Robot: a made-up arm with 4 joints. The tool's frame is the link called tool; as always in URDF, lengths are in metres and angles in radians. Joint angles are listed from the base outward.
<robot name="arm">
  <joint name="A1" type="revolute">
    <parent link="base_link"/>
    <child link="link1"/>
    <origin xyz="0 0 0.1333"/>
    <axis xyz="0 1 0"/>
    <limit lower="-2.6" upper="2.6"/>
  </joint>
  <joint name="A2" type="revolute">
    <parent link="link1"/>
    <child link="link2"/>
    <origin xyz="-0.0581 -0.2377 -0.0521"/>
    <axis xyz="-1 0 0"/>
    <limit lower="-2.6" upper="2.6"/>
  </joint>
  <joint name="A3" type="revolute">
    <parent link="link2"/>
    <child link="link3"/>
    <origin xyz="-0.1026 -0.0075 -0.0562"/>
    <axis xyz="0 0 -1"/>
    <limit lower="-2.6" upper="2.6"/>
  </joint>
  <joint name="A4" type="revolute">
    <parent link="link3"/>
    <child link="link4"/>
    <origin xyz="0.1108 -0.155 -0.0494"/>
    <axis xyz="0 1 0"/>
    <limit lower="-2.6" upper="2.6"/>
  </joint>
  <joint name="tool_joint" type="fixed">
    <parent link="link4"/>
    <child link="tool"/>
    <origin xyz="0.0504 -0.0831 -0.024"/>
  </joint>
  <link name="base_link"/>
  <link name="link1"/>
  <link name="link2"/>
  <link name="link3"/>
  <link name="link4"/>
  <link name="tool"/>
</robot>
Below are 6 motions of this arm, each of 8 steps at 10 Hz.
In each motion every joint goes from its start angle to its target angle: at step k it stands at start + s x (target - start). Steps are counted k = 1, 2, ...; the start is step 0. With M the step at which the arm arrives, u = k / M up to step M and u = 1 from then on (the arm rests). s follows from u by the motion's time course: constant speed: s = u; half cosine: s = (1 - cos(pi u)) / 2; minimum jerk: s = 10 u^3 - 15 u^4 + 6 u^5.
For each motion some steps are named. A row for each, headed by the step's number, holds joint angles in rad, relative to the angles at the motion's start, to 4 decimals.
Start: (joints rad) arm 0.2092 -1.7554 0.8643 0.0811
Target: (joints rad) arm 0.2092 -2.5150 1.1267 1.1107
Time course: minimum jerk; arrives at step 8
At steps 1, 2, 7, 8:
1: 0.0000 -0.0122 0.0042 0.0165
2: 0.0000 -0.0786 0.0272 0.1066
7: 0.0000 -0.7474 0.2582 1.0131
8: 0.0000 -0.7596 0.2624 1.0296

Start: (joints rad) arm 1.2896 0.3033 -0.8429 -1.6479
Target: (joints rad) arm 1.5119 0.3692 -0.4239 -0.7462
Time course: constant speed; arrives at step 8
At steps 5, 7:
5: 0.1389 0.0412 0.2619 0.5636
7: 0.1945 0.0577 0.3666 0.7890

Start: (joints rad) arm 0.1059 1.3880 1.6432 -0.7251
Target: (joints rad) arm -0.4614 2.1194 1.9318 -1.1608
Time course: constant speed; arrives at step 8
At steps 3, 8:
3: -0.2127 0.2743 0.1082 -0.1634
8: -0.5673 0.7314 0.2886 -0.4357

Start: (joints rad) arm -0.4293 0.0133 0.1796 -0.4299
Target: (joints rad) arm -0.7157 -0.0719 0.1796 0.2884
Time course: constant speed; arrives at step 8
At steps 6, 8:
6: -0.2148 -0.0639 0.0000 0.5387
8: -0.2864 -0.0852 0.0000 0.7183

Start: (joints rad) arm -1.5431 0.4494 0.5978 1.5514
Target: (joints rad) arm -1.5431 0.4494 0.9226 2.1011
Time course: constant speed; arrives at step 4
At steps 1, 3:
1: 0.0000 0.0000 0.0812 0.1374
3: 0.0000 0.0000 0.2436 0.4123

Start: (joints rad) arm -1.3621 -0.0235 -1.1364 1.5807
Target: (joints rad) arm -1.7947 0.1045 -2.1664 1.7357
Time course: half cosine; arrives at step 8
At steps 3, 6, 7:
3: -0.1335 0.0395 -0.3179 0.0478
6: -0.3692 0.1093 -0.8792 0.1323
7: -0.4161 0.1231 -0.9908 0.1491

